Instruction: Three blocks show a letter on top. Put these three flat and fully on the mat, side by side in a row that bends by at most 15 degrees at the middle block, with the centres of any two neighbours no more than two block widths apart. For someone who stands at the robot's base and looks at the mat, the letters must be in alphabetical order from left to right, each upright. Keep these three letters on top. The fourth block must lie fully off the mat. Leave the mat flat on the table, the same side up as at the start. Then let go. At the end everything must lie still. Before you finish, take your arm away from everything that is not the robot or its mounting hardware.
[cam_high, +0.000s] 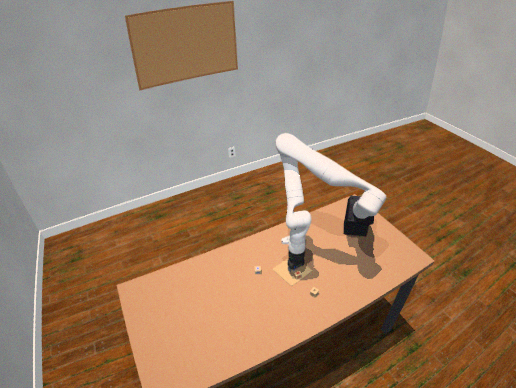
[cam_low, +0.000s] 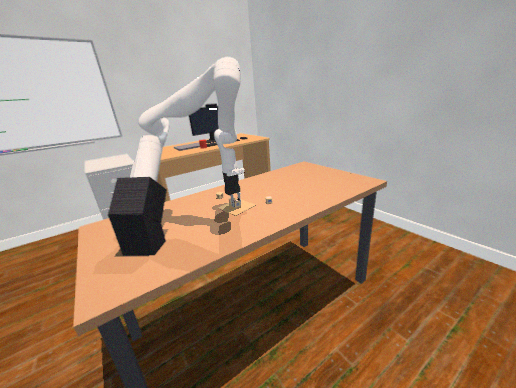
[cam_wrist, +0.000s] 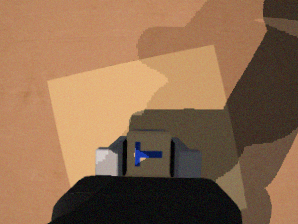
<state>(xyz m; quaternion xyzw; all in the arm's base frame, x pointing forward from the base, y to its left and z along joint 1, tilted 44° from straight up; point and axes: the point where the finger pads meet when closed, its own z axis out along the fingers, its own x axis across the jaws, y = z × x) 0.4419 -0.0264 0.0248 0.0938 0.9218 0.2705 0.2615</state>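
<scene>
Now: the pale square mat 2 cm below my hand. From my hand the other things lie so: block 5 cm to the left, 1 cm below.
</scene>
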